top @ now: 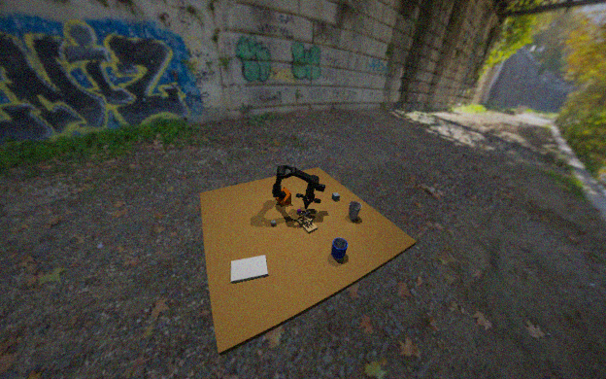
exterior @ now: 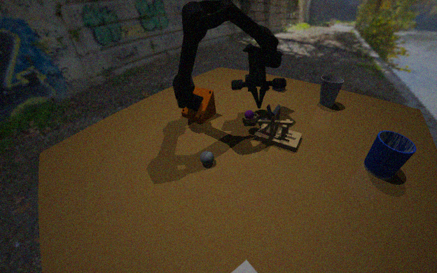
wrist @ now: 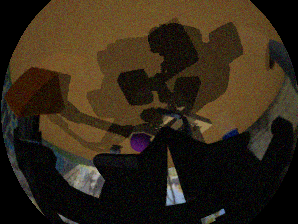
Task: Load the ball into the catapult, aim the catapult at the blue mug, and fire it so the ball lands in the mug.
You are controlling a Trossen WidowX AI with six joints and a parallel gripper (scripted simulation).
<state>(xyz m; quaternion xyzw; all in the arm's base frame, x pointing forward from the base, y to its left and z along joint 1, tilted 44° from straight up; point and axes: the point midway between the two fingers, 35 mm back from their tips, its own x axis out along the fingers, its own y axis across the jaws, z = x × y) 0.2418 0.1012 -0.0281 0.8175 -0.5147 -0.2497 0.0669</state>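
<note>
Now: gripper tip 1 cm past the purple ball and 5 cm to the left of it. From my gripper tip the other things lie so: wooden catapult: 6 cm ahead, 3 cm to the right, 1 cm below; then small cube: 8 cm behind, 36 cm to the left, 4 cm below; then grey ball: 2 cm behind, 25 cm to the right, 5 cm below.
</note>
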